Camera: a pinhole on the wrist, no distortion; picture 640 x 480 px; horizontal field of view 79.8 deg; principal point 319.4 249.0 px. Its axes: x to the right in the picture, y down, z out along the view. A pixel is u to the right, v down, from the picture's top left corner.
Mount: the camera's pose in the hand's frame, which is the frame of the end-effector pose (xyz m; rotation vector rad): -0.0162 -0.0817 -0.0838 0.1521 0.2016 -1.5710
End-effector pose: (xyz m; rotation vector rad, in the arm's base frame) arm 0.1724 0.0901 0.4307 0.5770 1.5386 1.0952
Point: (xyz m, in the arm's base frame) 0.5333 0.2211 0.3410
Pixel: 237.3 294.9
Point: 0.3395 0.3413 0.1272
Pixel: outside the picture
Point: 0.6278 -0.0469 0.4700
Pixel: 261.8 34.5
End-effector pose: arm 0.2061 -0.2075 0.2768 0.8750 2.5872 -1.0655
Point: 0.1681 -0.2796 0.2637
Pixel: 156.5 291.4
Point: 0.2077 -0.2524 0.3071
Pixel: 39.1 153.6
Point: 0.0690 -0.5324 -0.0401
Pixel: 232.6 314.1
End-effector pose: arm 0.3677 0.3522 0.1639 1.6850 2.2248 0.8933
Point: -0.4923 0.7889 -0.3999
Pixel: outside the picture
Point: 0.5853 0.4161 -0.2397
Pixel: 207.0 183.3
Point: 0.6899 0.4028 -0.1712
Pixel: 106.1 151.8
